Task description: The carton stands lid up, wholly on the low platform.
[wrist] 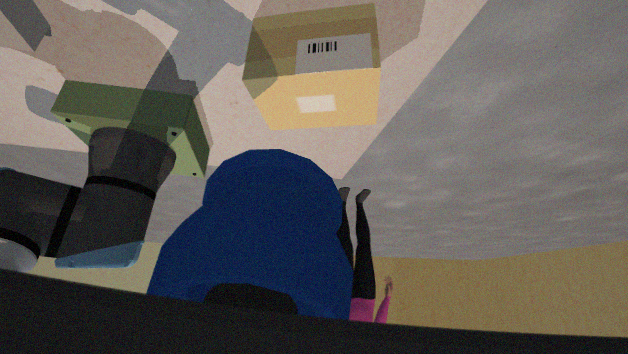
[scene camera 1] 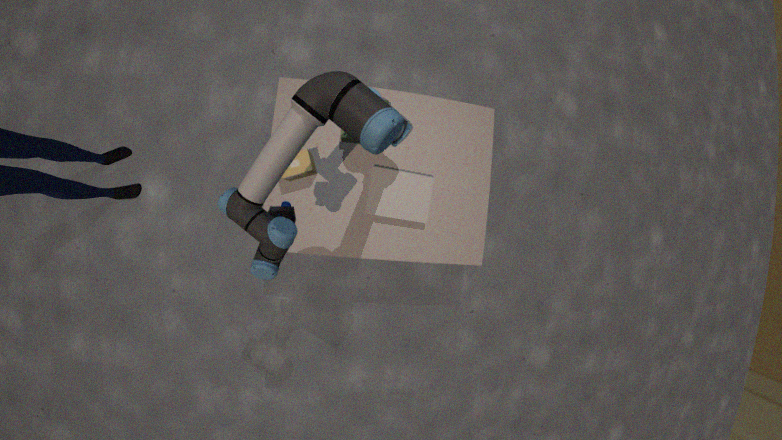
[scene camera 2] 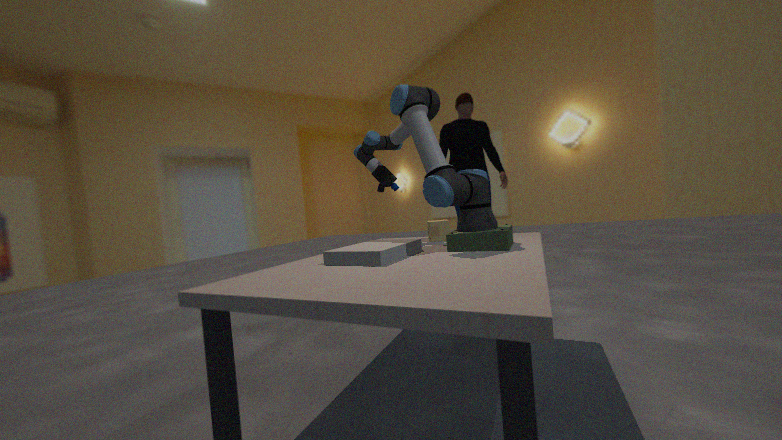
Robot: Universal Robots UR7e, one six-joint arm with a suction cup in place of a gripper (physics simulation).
Labels:
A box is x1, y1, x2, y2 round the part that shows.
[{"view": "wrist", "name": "my suction cup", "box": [146, 149, 353, 319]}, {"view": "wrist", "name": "tan carton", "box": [242, 3, 380, 129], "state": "on the table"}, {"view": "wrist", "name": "low platform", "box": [0, 0, 49, 51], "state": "on the table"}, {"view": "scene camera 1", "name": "low platform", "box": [365, 166, 433, 222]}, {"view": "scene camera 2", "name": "low platform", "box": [323, 239, 421, 265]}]

